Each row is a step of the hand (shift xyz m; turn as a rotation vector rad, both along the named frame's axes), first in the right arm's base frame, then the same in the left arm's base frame.
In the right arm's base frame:
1: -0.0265 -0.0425 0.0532 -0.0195 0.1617 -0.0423
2: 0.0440 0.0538 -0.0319 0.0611 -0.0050 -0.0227
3: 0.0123 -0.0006 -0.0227 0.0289 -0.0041 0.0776
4: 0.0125 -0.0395 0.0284 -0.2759 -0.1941 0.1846
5: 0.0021 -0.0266 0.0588 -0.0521 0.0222 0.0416
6: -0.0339 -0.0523 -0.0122 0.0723 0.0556 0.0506
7: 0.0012 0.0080 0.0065 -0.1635 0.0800 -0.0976
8: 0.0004 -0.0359 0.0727 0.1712 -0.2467 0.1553
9: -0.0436 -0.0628 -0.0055 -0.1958 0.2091 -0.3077
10: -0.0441 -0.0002 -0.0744 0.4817 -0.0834 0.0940
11: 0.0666 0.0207 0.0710 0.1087 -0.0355 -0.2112
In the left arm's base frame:
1: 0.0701 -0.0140 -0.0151 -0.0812 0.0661 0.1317
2: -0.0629 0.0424 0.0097 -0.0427 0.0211 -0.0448
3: -0.0242 -0.0050 -0.0077 0.0555 0.0550 -0.0276
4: 0.0321 -0.0021 -0.0386 0.3339 -0.1859 0.0425
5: 0.0579 0.0155 -0.0239 0.0494 0.0047 0.0497
6: 0.0207 -0.0586 -0.0131 -0.0049 0.1033 -0.0135
7: 0.0024 0.0090 0.0045 -0.0424 -0.0980 0.1768
8: 0.0735 0.0161 -0.0302 0.1433 0.0299 -0.3047
9: 0.0338 -0.0673 -0.0142 -0.2505 -0.1472 0.3039
10: -0.0452 -0.0650 0.0349 -0.0898 0.2816 -0.4006
11: 0.0263 0.0891 -0.0357 -0.2125 -0.0681 -0.0888

